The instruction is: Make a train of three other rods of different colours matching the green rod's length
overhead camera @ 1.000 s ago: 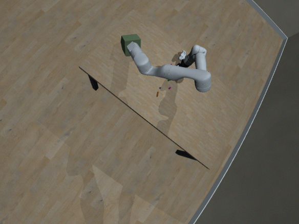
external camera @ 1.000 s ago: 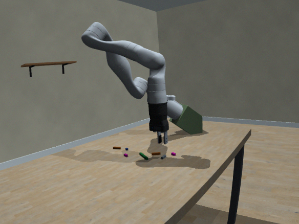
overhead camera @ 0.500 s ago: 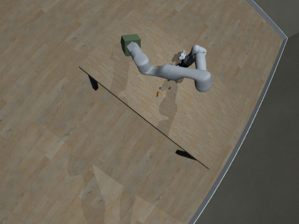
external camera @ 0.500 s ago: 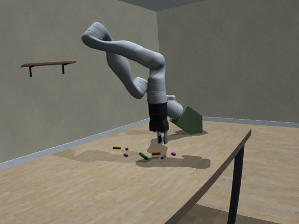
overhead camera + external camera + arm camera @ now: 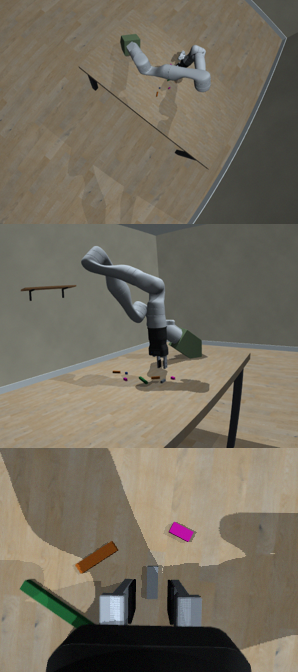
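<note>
The grey rod is 80 mm below my hand. Also, from my hand: blue rod: 50 mm behind, 220 mm to the right, 80 mm below; then green rod: 20 mm ahead, 90 mm to the right, 80 mm below.
</note>
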